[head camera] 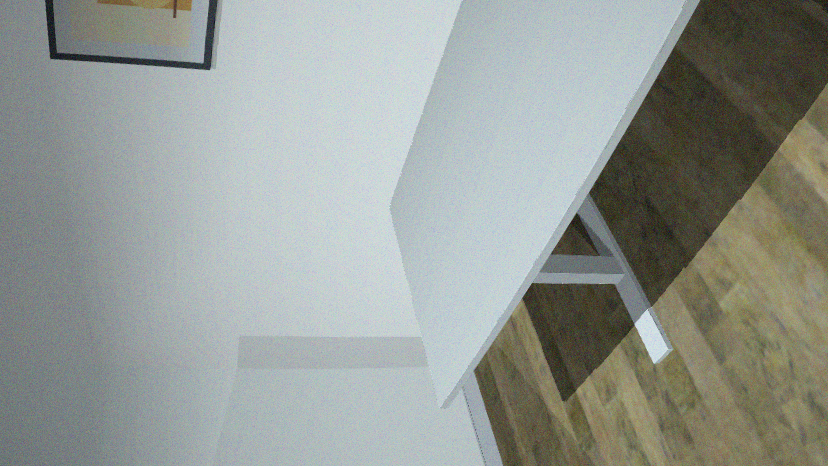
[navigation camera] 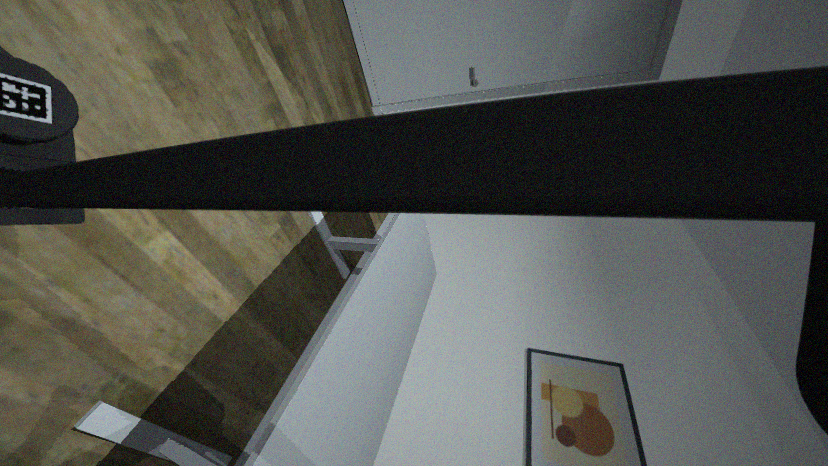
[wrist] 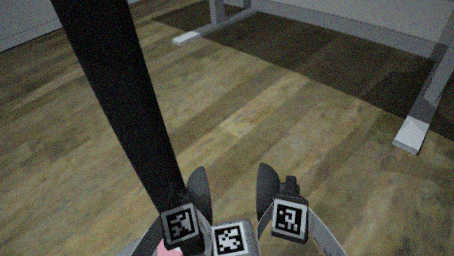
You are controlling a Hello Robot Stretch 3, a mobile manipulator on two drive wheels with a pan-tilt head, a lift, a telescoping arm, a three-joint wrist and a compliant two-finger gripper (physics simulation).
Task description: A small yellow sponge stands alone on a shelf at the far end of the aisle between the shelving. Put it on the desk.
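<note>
The desk has a bare white top and stands against a light wall in the head and navigation views. In the wrist view its pale leg foot shows at the right. My gripper is open and empty at the bottom of the wrist view, its two dark fingertips apart above the wooden floor, in front of the desk's legs. The yellow sponge and the shelving do not show in these views.
A framed picture hangs on the wall by the desk. A pale door with a small handle shows at the navigation view's top. The robot's black mast crosses the navigation and wrist views. A small pink patch shows beside the gripper.
</note>
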